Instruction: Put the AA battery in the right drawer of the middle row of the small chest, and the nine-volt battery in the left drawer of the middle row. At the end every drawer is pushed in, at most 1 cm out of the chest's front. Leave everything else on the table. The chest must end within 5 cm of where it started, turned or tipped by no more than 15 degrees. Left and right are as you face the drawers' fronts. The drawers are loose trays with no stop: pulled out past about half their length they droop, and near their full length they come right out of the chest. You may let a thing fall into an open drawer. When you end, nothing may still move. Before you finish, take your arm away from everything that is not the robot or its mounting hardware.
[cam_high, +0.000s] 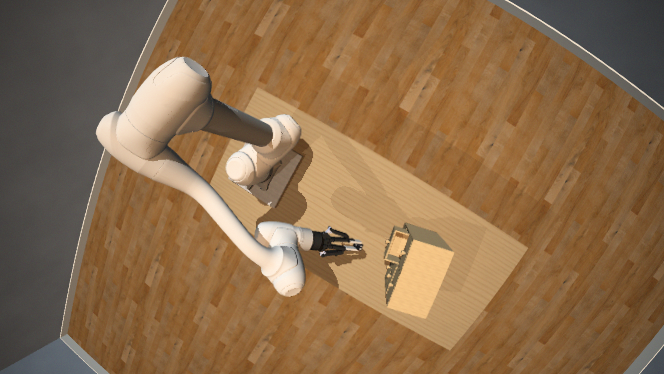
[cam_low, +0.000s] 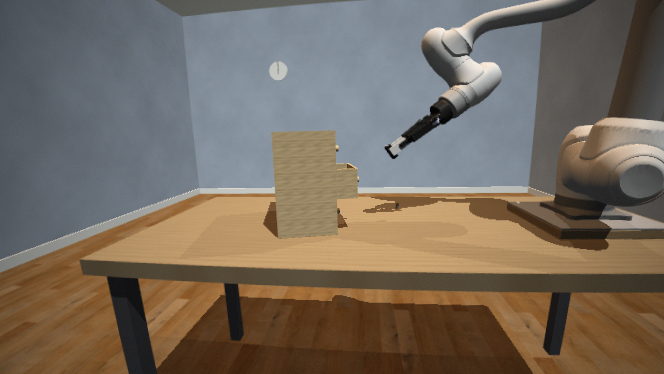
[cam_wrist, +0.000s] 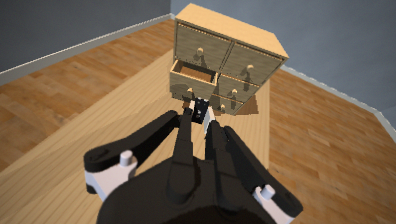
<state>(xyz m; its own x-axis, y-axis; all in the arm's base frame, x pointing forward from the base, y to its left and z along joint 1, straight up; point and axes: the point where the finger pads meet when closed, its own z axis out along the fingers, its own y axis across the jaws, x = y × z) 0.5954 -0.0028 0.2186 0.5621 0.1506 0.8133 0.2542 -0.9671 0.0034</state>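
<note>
My hand is 3 cm short of the black nine-volt battery, 1 cm to the right of it and 1 cm above it. From my hand the other things lie so: black AA battery: 24 cm below, 16 cm to the right, 1 cm behind; orange AA battery: 30 cm ahead, 13 cm below, 2 cm to the right.
</note>
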